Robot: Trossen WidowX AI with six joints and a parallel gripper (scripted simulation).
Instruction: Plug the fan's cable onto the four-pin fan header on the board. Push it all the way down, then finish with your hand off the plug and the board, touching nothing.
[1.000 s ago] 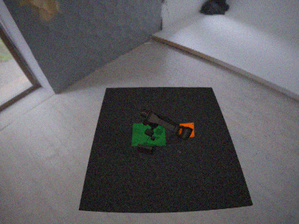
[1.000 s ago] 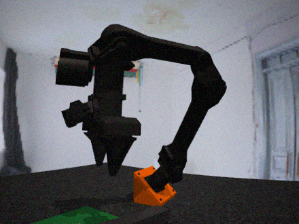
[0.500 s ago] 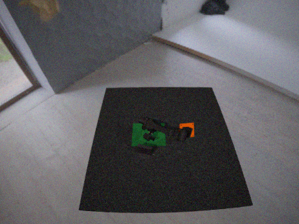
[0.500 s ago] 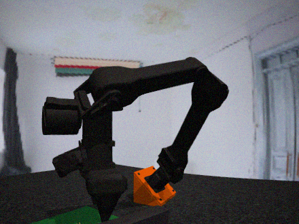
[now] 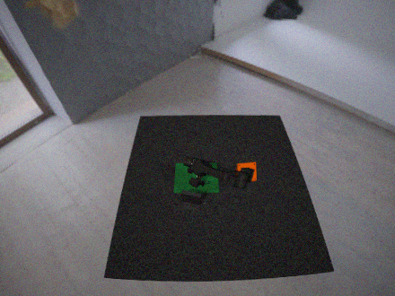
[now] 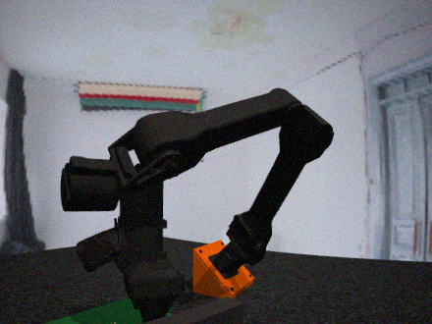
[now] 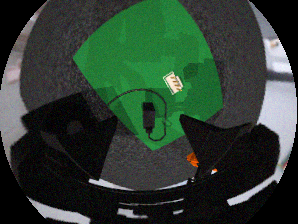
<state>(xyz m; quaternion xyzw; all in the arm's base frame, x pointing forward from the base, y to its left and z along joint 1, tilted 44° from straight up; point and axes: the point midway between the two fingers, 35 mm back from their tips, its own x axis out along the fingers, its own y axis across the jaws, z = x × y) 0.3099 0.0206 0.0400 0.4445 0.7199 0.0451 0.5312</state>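
The dark fan plug lies 30 mm below my gripper tip and 10 mm behind it. From my gripper tip the other things lie so: pale four-pin header (60 mm to the right, 50 mm below, 10 mm ahead); black fan (110 mm to the left, 60 mm ahead, 10 mm above); green board (60 mm to the right, 60 mm below, 30 mm ahead).
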